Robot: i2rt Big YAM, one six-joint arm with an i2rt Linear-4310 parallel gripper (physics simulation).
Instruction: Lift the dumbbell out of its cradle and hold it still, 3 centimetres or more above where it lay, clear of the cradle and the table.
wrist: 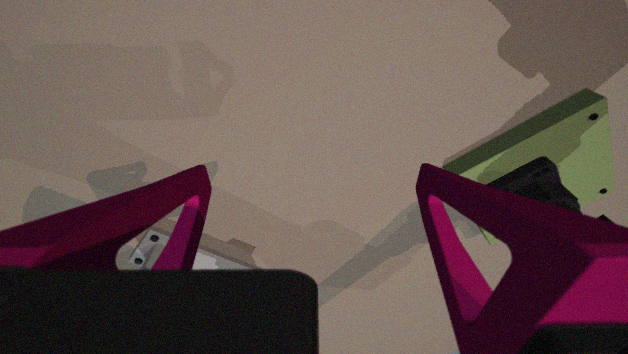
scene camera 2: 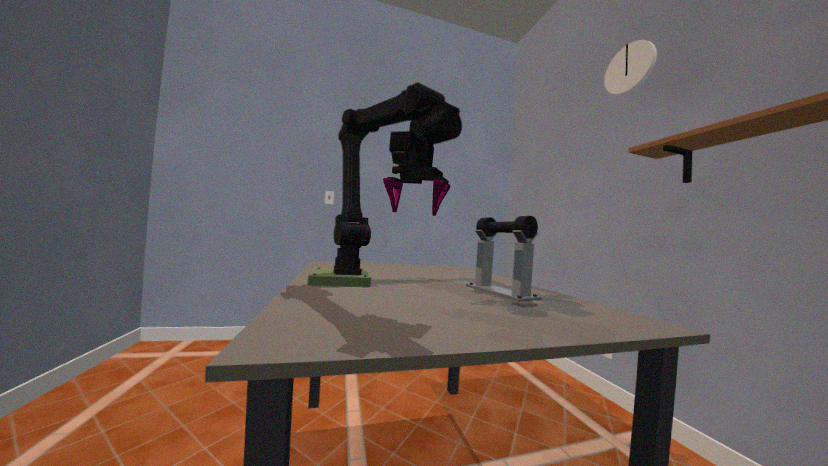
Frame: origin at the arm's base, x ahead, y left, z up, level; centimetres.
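Seen in the pictures: gripper, fingertip midpoint: [wrist: 313, 176] [scene camera 2: 413, 213]; arm's base, origin of the base link: [scene camera 2: 347, 272].
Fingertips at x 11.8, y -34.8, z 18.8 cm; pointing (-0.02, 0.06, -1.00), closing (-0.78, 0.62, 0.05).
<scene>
Pixels of each thing's top centre, then the offset from my fingertips to it. "*": a spot on its surface instead.
- black dumbbell, middle of its top: [scene camera 2: 505, 216] dx +37.2, dy +17.4, dz +3.5 cm
- grey cradle, middle of its top: [scene camera 2: 504, 230] dx +37.2, dy +17.4, dz -1.1 cm
- cradle's base plate, surface spot: [wrist: 215, 260] * dx +33.7, dy +16.6, dz -20.9 cm
A black dumbbell [scene camera 2: 505, 226] lies level across the two V-shaped tops of a grey cradle [scene camera 2: 523, 269], which stands on the table at the right in the scene view. Part of the cradle's base plate [wrist: 215, 260] shows at the lower left in the wrist view, partly hidden by the left finger and a black part of the gripper. The dumbbell does not show in the wrist view. My gripper [scene camera 2: 414, 213] [wrist: 313, 176] is open and empty, with magenta fingers pointing down. It hangs above the table, to the left of the dumbbell in the scene view, with its tips a little higher than the dumbbell.
The arm's green base [scene camera 2: 338, 280] [wrist: 590, 150] is fixed on the table [scene camera 2: 405, 358] at the left in the scene view. Shadows of the arm and cradle fall on the table. A wooden shelf [scene camera 2: 735, 124] and a round clock [scene camera 2: 630, 66] are on the right wall.
</scene>
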